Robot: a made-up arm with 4 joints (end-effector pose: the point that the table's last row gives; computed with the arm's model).
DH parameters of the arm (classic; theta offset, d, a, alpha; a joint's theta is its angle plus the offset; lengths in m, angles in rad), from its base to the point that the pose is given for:
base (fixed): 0 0.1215 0 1.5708
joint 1: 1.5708 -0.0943 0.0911 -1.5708
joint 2: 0.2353 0 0.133 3.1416
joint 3: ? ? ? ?
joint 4: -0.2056 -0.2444 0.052 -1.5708
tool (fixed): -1.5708 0.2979 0 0
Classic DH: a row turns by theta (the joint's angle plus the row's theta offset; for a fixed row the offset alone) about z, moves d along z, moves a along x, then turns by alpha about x.
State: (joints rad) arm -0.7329 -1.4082 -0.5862 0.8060
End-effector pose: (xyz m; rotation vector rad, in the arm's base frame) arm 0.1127 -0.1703 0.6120 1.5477 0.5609 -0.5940
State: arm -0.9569 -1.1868 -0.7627 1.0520
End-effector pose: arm 0.2097 -0.0579 0.5683 1.3534 0.7717 -0.7019
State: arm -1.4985 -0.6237 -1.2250 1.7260
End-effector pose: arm 0.2531 0.0805 0.3849 0.8979 1.3252 -0.8353
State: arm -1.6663 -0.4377 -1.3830 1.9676
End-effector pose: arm 0.2367 0.0670 0.3443 0.7670 1.5046 -0.8440
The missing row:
joint 3: -1.1298 0 0.3066 0
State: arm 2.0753 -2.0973 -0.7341 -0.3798
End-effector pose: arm -0.3790 -0.2517 -0.3670 0.5939 -1.8788 1.0063
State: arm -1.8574 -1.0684 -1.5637 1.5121
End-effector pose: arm 0.3510 0.0637 0.2728 0.6981 1.6749 -0.9335
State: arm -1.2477 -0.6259 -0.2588 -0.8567
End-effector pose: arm 0.5091 0.4873 0.5497 -0.4238 1.2213 0.3050
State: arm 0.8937 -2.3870 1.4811 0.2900
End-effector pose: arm 0.1813 0.0263 -0.3378 -1.9576 -0.5226 -0.9381
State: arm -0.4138 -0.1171 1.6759 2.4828
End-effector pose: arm -0.0915 0.2307 0.5211 -1.9741 0.2639 0.4144
